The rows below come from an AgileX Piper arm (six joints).
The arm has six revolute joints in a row. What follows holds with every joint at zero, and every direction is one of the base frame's. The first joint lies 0.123 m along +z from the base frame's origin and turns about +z. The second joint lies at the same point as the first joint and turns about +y. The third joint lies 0.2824 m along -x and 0.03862 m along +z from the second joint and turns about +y. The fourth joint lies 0.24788 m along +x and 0.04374 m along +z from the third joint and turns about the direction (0.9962, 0, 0.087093). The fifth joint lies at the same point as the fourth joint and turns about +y. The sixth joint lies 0.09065 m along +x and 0.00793 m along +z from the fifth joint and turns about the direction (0.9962, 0, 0.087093). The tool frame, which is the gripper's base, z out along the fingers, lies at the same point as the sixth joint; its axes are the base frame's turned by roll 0, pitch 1.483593 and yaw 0 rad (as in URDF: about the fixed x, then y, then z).
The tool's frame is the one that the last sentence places.
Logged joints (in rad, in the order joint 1, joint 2, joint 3, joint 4, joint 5, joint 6), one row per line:
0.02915, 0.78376, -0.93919, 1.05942, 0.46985, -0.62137
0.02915, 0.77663, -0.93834, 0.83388, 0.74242, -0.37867
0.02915, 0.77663, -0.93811, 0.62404, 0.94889, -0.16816
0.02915, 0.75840, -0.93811, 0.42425, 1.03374, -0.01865
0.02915, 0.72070, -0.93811, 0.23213, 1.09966, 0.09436
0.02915, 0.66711, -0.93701, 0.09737, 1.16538, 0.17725
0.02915, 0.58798, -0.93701, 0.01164, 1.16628, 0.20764
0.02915, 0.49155, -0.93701, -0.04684, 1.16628, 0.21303
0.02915, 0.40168, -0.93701, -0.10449, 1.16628, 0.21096
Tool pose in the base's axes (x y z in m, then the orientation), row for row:
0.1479, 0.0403, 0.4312, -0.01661, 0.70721, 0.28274, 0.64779
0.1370, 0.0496, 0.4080, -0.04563, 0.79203, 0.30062, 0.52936
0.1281, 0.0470, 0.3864, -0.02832, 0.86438, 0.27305, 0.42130
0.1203, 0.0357, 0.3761, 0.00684, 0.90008, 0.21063, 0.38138
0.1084, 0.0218, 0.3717, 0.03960, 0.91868, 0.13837, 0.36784
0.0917, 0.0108, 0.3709, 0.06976, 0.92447, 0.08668, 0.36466
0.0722, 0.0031, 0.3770, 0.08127, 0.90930, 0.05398, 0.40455
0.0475, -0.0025, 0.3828, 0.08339, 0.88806, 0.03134, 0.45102
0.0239, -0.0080, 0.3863, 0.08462, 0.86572, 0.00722, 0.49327
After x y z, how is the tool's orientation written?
As a quaternion, x y z w.
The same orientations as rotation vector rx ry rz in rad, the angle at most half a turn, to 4 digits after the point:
-0.0378, 1.6081, 0.6429
-0.1090, 1.8913, 0.7179
-0.0709, 2.1653, 0.6840
0.0175, 2.2969, 0.5375
0.1017, 2.3594, 0.3554
0.1794, 2.3779, 0.2230
0.2052, 2.2954, 0.1363
0.2061, 2.1948, 0.0775
0.2052, 2.0998, 0.0175

